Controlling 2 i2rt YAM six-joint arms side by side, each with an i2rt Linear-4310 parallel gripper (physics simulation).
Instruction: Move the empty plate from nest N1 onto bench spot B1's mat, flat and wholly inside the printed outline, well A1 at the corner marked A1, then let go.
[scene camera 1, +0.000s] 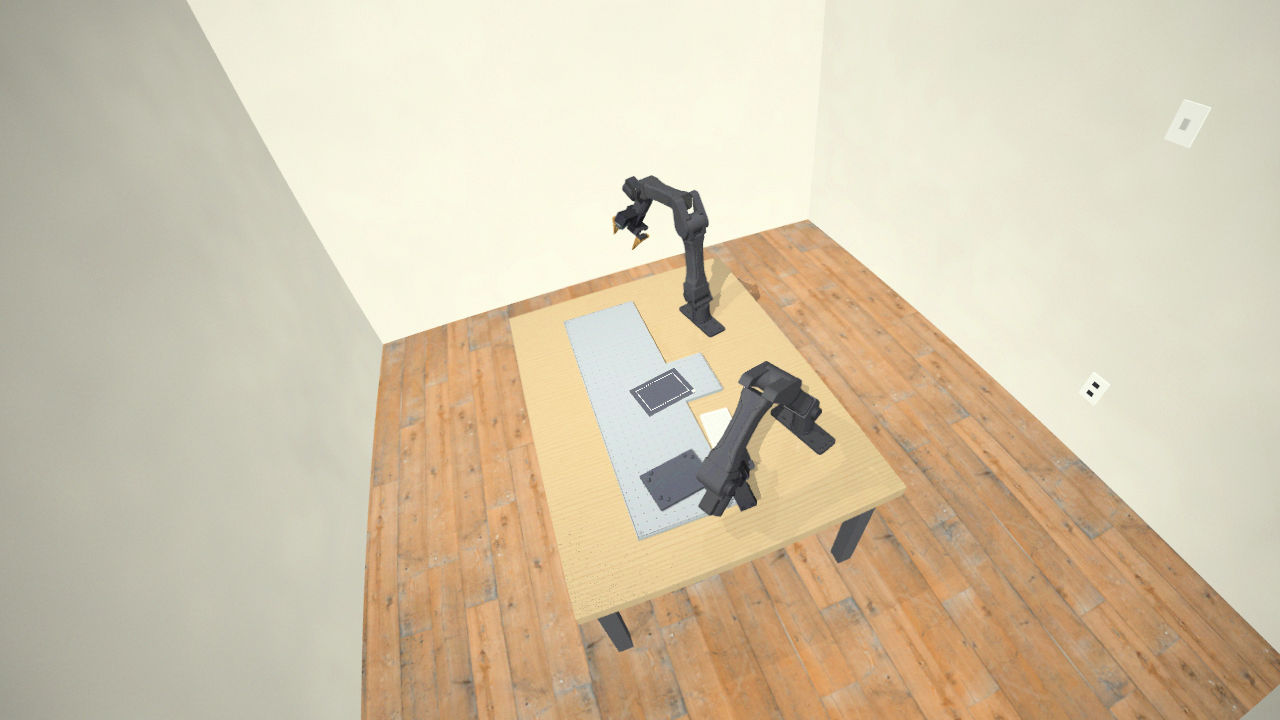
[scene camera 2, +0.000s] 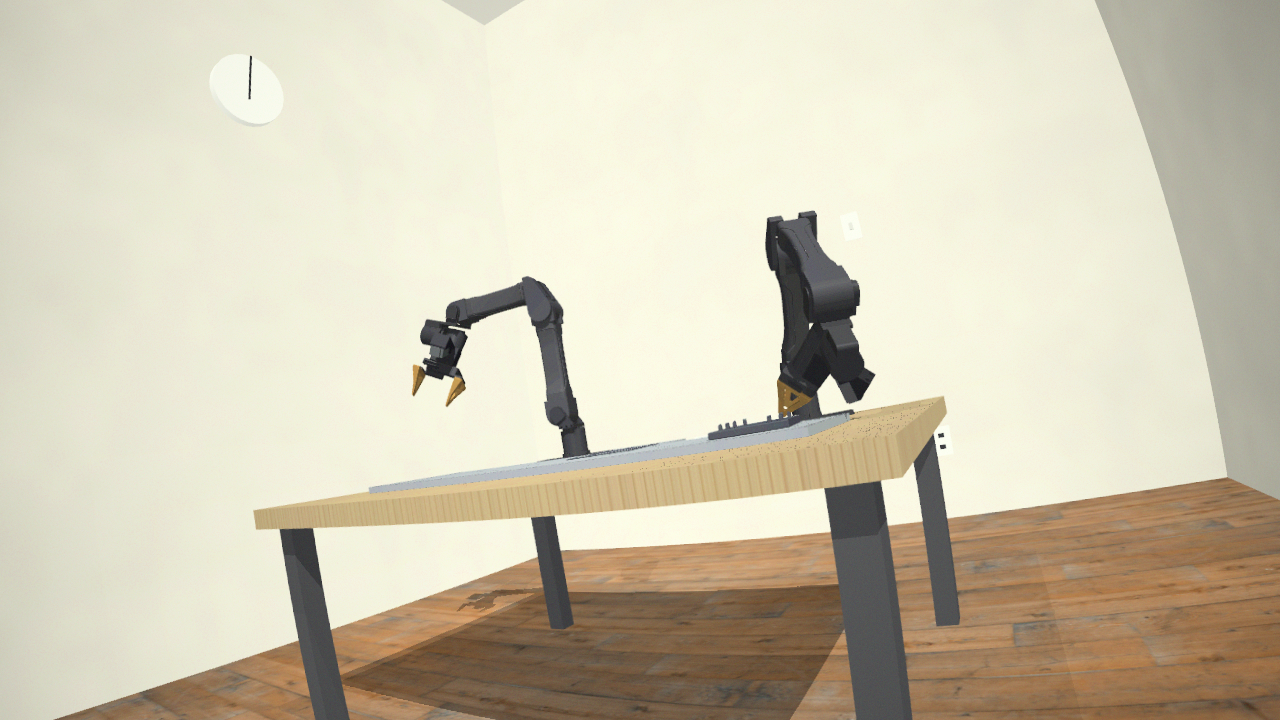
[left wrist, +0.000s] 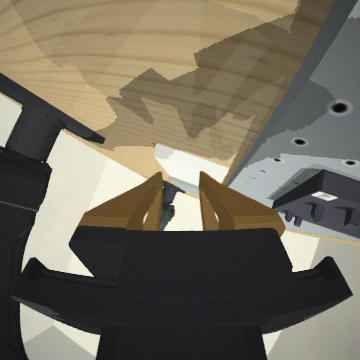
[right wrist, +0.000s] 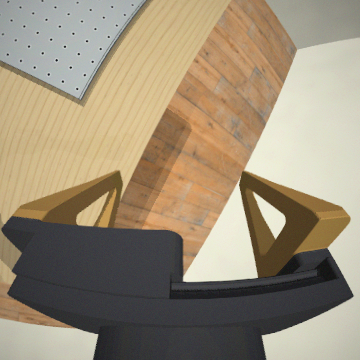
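Where they show: left gripper, fingertip midpoint: (scene camera 2: 784, 411) (left wrist: 180, 177); right gripper, fingertip midpoint: (scene camera 1: 623, 241) (scene camera 2: 429, 401) (right wrist: 180, 176); left arm's base, origin of the base link: (scene camera 1: 802, 427) (left wrist: 47, 107); right arm's base, origin of the base link: (scene camera 1: 701, 319) (left wrist: 171, 184).
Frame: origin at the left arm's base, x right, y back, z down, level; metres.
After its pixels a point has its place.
Observation:
A dark mat (scene camera 1: 662, 392) @(x 0.364, y -0.235, z -0.015 m) with a white printed outline lies on the grey perforated board. A dark pegged board (scene camera 1: 671, 479) @(x 0.090, y -0.403, z -0.025 m) (scene camera 2: 751, 428) @(x 0.088, y -0.471, z -0.020 m) (left wrist: 345, 183) @(x 0.017, y -0.328, z -0.017 m) lies lower in scene camera 1, partly behind the left arm; I cannot tell whether it is nest N1. A white flat thing (scene camera 1: 716, 423) @(x 0.166, y -0.184, z -0.011 m) (left wrist: 192, 167) @(x 0.091, y -0.212, z -0.013 m) lies between them; I cannot tell whether it is the plate. My left gripper (scene camera 2: 788, 412) @(x 0.042, y -0.229, z -0.035 m) (left wrist: 180, 177) @(x 0.042, y -0.229, z -0.035 m) is partly open and empty, low beside the pegged board; its fingers are hidden in scene camera 1. My right gripper (scene camera 1: 624, 240) @(x 0.923, y 0.014, z -0.205 m) (scene camera 2: 430, 399) @(x 0.923, y 0.014, z -0.205 m) (right wrist: 180, 176) @(x 0.923, y 0.014, z -0.205 m) is wide open and empty, high above the table.
The grey perforated board (scene camera 1: 595, 340) @(x 0.720, y -0.272, z -0.013 m) (right wrist: 60, 45) @(x 0.772, y -0.124, z -0.013 m) runs along the wooden table (scene camera 1: 559, 465) @(x 0.341, y -0.621, z 0.000 m) and has a side extension (scene camera 1: 702, 367) @(x 0.368, y -0.072, z -0.013 m) by the mat. The left arm (scene camera 1: 738, 438) @(x -0.069, y -0.317, z -0.302 m) bends low over the pegged board's side. The right arm (scene camera 1: 694, 259) @(x 0.564, y 0.069, z -0.268 m) stands at the table's far end.

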